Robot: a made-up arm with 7 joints. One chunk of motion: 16 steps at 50 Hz.
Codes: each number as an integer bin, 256 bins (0 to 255) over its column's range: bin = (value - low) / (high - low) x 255, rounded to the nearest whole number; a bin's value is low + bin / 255 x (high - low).
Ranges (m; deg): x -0.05..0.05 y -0.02..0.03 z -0.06..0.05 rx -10..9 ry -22..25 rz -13..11
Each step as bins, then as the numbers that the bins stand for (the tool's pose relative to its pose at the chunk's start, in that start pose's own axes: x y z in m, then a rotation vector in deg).
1 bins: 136 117 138 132 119 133
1 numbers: 0.0033 0.0029 -0.0005 -0.16 -0.07 -0.48
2 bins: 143 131 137 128 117 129
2 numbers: 0.0061 0.0057 -0.0009 -0.46 -0.44 -0.86
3 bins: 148 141 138 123 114 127
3 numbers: 0.0080 0.0076 -0.0005 -0.84 -0.99 -1.05
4 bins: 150 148 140 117 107 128
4 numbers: 0.0088 0.0090 0.0004 -1.28 -2.28 -0.95
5 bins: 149 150 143 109 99 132
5 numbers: 0.0084 0.0094 0.0017 -1.88 -3.75 -0.58
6 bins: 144 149 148 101 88 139
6 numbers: 0.0065 0.0092 0.0038 -2.47 -5.78 0.08
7 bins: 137 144 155 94 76 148
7 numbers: 0.0037 0.0082 0.0069 -3.00 -7.99 0.93
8 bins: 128 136 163 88 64 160
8 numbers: 0.0002 0.0067 0.0103 -3.44 -10.20 2.06
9 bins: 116 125 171 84 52 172
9 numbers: -0.0045 0.0045 0.0138 -3.74 -12.42 3.19
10 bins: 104 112 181 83 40 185
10 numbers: -0.0092 0.0020 0.0181 -3.82 -14.63 4.41
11 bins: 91 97 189 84 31 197
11 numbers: -0.0143 -0.0010 0.0215 -3.74 -16.29 5.54
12 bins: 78 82 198 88 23 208
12 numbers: -0.0194 -0.0039 0.0254 -3.44 -17.76 6.58
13 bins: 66 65 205 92 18 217
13 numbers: -0.0241 -0.0073 0.0284 -3.15 -18.68 7.42
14 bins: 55 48 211 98 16 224
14 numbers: -0.0284 -0.0106 0.0310 -2.70 -19.05 8.08
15 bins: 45 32 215 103 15 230
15 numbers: -0.0324 -0.0137 0.0327 -2.33 -19.24 8.65
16 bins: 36 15 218 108 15 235
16 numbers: -0.0359 -0.0171 0.0340 -1.95 -19.24 9.12
